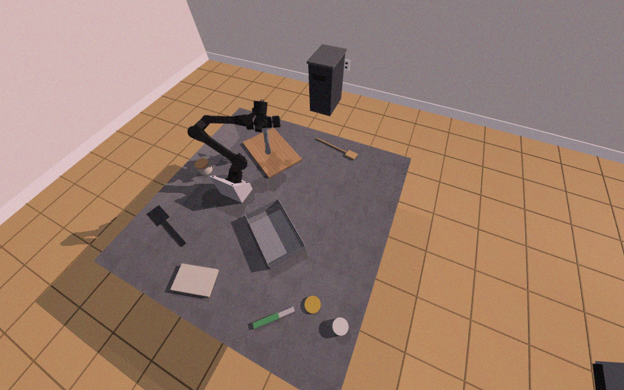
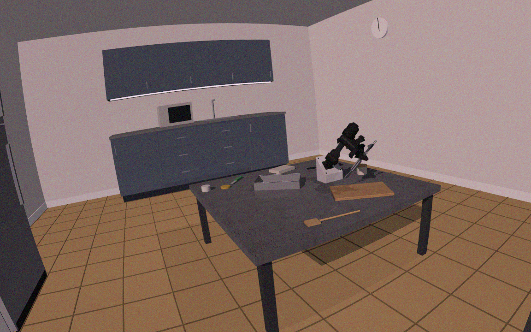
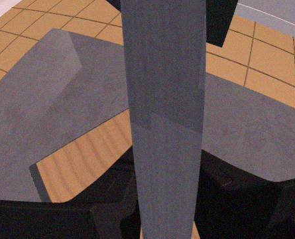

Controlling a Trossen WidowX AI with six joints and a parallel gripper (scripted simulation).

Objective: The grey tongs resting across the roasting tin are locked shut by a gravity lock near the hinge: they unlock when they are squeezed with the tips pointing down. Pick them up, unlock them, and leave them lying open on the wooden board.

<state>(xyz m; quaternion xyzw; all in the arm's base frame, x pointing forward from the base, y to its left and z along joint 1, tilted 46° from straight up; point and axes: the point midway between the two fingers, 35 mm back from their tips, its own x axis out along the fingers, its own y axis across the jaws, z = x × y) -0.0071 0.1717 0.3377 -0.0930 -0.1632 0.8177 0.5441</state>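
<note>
The wooden board lies 2 cm ahead of my gripper tip, 4 cm to the right of it and 19 cm below it. The rest, counted from my gripper tip: wood-topped jar: 27 cm behind, 34 cm to the right, 16 cm below; black spatula: 23 cm behind, 73 cm to the right, 20 cm below; grey roasting tin: 34 cm ahead, 52 cm to the right, 17 cm below.
</note>
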